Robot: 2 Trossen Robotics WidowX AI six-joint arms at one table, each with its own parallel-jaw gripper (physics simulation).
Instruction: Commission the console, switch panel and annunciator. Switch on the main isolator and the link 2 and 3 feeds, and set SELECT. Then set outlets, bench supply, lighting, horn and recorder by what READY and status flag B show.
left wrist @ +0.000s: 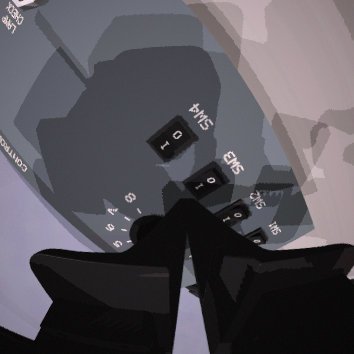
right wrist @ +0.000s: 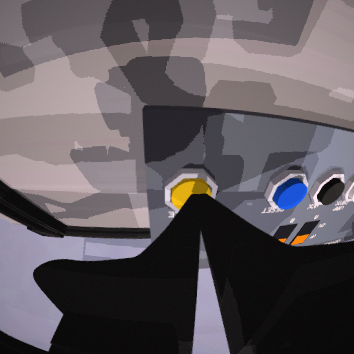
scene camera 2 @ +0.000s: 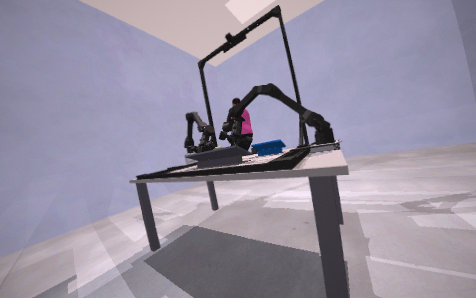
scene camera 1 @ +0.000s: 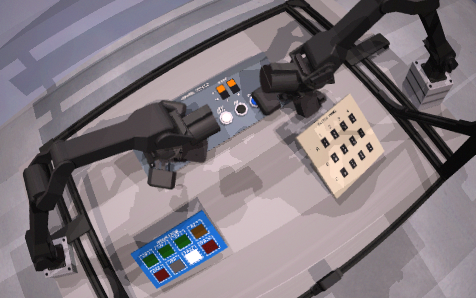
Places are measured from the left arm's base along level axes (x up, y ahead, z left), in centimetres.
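Pixels of known places: left gripper, fingertip midpoint: [left wrist: 185, 204] [scene camera 2: 234, 152]; right gripper, fingertip midpoint: [right wrist: 197, 199]; left arm's base at its link origin: [scene camera 2: 325, 143] [scene camera 1: 55, 257]; right arm's base at its link origin: [scene camera 2: 190, 153] [scene camera 1: 433, 72].
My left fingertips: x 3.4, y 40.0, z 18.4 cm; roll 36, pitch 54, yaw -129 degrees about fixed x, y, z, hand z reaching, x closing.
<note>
Ahead of a thing's pixels: the offset from my left fingertips to its top centre. "pt": to the spot under its first point.
The grey console [scene camera 1: 250, 80] [scene camera 2: 220, 157] [left wrist: 115, 30] [right wrist: 240, 135] lies under both grippers. Its status flags [scene camera 1: 221, 89] [scene camera 1: 231, 83] show orange at the top. My left gripper [left wrist: 185, 204] is shut and empty, its tips in front of the rotary knob @[dx +3.8, dy -1.5, dz +2.5 cm] [left wrist: 144, 229], beside rockers SW4 @[dx +0.0, dy +4.0, dz -0.8 cm] [left wrist: 172, 138] and SW3 @[dx -0.3, dy +1.1, dz -1.5 cm] [left wrist: 205, 181]. My right gripper [right wrist: 197, 199] is shut and empty, its tips over the yellow button @[dx +0.3, dy +30.2, dz +5.6 cm] [right wrist: 185, 190]; contact is unclear. The blue annunciator @[dx +2.1, dy -4.5, dz -24.3 cm] [scene camera 1: 197, 216] [scene camera 2: 270, 147] has a bright white third tile @[pt dx -1.3, dy -1.3, dz -27.3 cm] [scene camera 1: 193, 256] in its lower row. The beige switch panel [scene camera 1: 325, 170] has rows of black rockers.
White @[dx +0.6, dy +15.7, dz +1.9 cm] [scene camera 1: 226, 117], black @[dx +0.6, dy +19.7, dz +2.9 cm] [scene camera 1: 241, 108] [right wrist: 331, 192] and blue @[dx +0.6, dy +23.8, dz +3.9 cm] [scene camera 1: 254, 101] [right wrist: 290, 195] buttons sit on the console between the grippers. Black frame rails run round the table. A person in pink [scene camera 2: 246, 122] stands behind the table in scene camera 2.
</note>
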